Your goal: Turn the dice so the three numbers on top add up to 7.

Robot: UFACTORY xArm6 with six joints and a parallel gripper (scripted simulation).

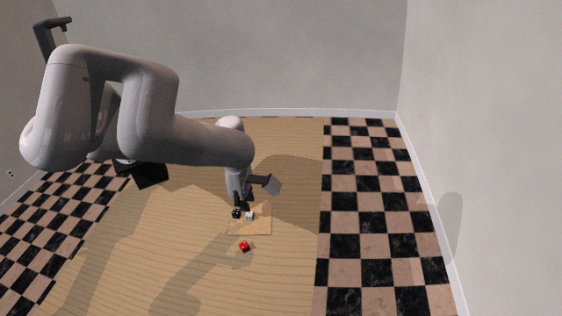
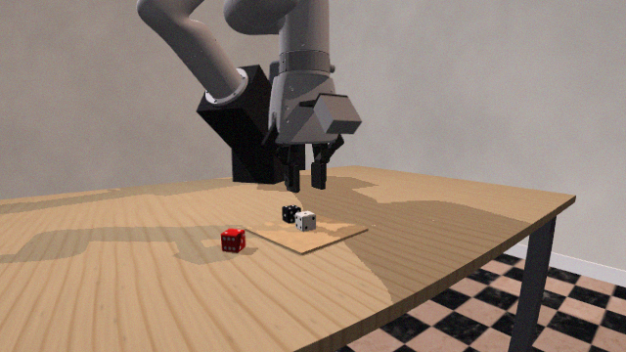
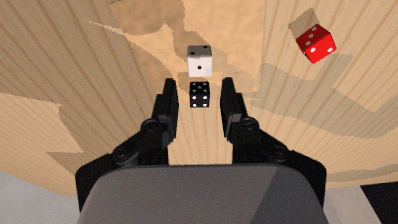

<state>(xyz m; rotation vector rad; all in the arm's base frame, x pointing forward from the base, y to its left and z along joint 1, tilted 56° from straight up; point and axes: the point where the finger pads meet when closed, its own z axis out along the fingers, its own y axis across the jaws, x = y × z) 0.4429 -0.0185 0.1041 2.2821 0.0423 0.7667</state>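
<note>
Now: hand 10 mm past the red die, 120 mm to the left of it and 70 mm above it. The rest, counted from my hand: white die (70 mm below); then tan mat (80 mm below); then black die (50 mm behind, 10 mm to the left, 70 mm below).
</note>
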